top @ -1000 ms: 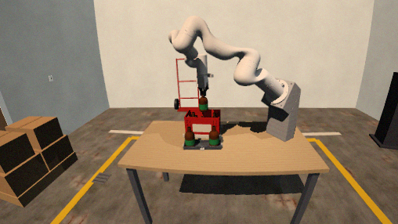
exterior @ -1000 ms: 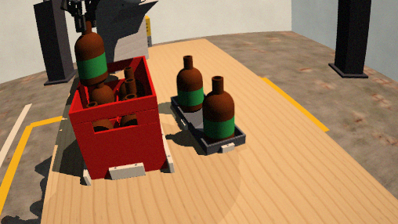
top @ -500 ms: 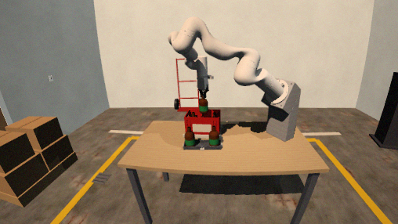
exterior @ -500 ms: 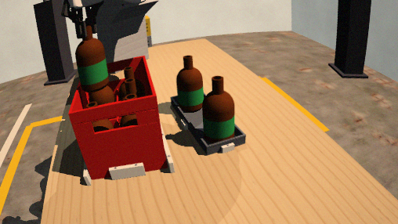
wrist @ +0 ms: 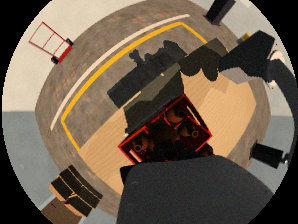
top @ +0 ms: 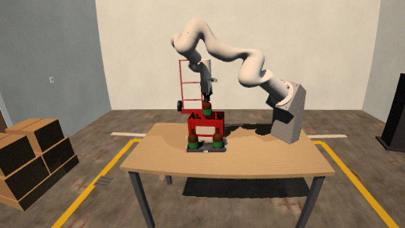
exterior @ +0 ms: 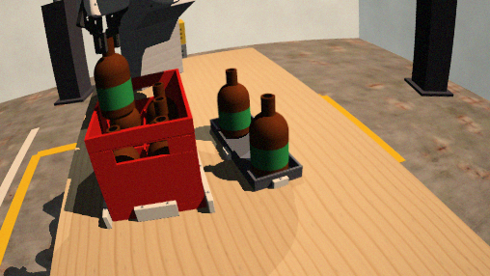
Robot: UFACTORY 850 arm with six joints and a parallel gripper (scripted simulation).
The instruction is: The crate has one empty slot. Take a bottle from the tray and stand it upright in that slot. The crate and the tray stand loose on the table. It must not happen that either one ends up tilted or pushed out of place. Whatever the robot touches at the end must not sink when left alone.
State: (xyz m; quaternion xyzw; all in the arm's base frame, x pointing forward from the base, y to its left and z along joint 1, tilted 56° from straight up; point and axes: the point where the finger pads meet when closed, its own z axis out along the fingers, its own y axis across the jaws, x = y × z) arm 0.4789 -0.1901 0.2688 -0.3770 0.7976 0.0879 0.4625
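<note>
The red crate lies 22 cm below my hand, 4 cm to the left of it and 1 cm behind it. Round my hand: tray 29 cm below, 25 cm to the left, 9 cm behind.
</note>
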